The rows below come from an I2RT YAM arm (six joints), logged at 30 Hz.
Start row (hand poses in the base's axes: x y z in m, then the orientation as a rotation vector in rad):
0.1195, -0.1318, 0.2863, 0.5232, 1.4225, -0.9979
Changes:
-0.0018, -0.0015, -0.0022, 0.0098, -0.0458, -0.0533
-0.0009, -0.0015, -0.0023, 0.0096, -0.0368, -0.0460
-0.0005, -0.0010, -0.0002, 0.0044, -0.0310, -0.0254
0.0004, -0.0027, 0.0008, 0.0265, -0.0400, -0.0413
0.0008, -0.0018, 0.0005, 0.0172, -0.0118, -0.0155
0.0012, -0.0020, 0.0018, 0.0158, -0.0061, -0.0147
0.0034, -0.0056, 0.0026, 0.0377, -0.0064, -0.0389
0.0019, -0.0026, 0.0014, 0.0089, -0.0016, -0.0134
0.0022, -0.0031, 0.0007, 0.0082, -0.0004, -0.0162
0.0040, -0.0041, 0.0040, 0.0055, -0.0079, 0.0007
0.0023, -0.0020, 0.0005, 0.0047, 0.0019, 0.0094
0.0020, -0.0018, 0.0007, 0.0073, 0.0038, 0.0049
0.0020, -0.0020, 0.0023, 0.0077, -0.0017, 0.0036
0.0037, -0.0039, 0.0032, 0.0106, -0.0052, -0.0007
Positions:
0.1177, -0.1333, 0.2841, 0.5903, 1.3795, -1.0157
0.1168, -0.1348, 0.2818, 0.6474, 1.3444, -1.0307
0.1163, -0.1358, 0.2816, 0.6827, 1.3148, -1.0344
0.1167, -0.1385, 0.2824, 0.7497, 1.2864, -1.0331
0.1175, -0.1403, 0.2829, 0.7789, 1.2826, -1.0298
0.1187, -0.1423, 0.2847, 0.8040, 1.2829, -1.0294
0.1221, -0.1479, 0.2873, 0.8633, 1.2889, -1.0354
0.1240, -0.1505, 0.2887, 0.8804, 1.2888, -1.0400
0.1262, -0.1536, 0.2894, 0.8985, 1.2883, -1.0478
0.1302, -0.1577, 0.2934, 0.9055, 1.2854, -1.0397
0.1325, -0.1597, 0.2939, 0.9014, 1.2930, -1.0308
0.1345, -0.1615, 0.2946, 0.9018, 1.3023, -1.0250
0.1365, -0.1635, 0.2969, 0.9057, 1.3068, -1.0168
0.1402, -0.1674, 0.3001, 0.9163, 1.3087, -1.0083

